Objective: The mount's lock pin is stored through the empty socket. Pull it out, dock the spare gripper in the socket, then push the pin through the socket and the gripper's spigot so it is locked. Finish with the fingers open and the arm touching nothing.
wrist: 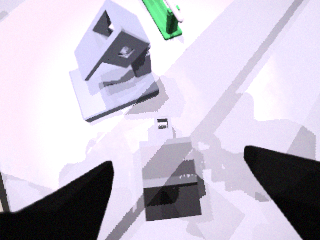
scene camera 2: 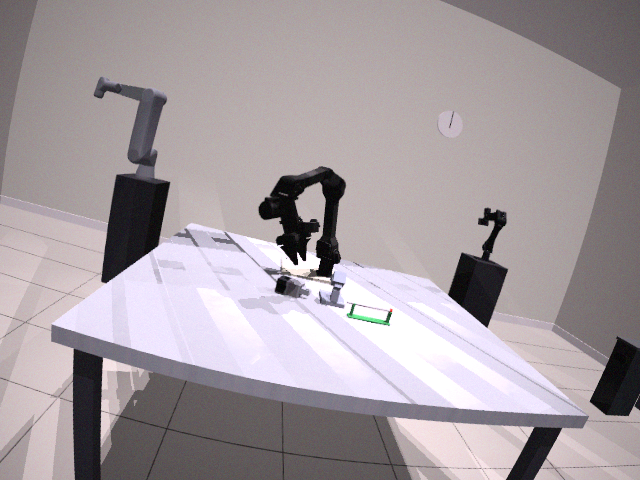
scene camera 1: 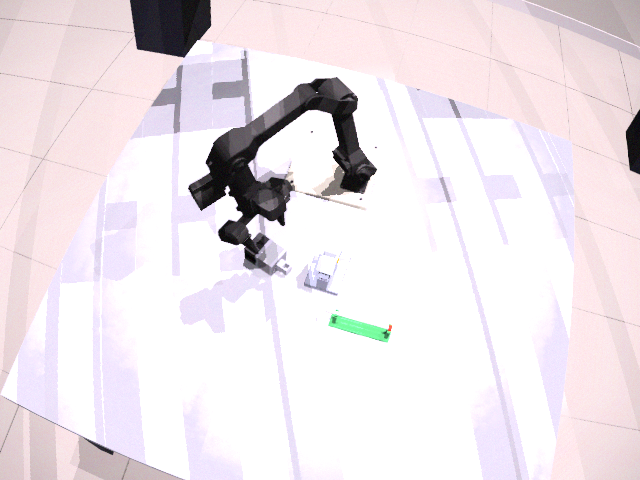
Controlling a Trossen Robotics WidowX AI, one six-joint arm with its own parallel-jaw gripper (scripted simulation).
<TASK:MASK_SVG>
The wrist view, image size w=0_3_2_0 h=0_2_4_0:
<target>my gripper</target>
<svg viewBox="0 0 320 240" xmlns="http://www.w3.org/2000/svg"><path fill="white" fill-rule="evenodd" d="M113 161L105 160L67 185L60 187L58 190L51 192L44 198L40 198L19 211L0 212L0 240L97 240L112 191L115 176ZM245 145L244 160L248 168L292 225L293 229L295 229L296 233L298 233L299 237L302 240L320 240L320 161L284 152L280 153L254 145Z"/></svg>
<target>spare gripper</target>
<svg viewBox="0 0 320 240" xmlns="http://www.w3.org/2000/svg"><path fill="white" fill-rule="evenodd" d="M169 115L154 117L156 140L139 142L145 222L202 215L191 136L173 138L171 117ZM157 123L167 122L167 129L158 129Z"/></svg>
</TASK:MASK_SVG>
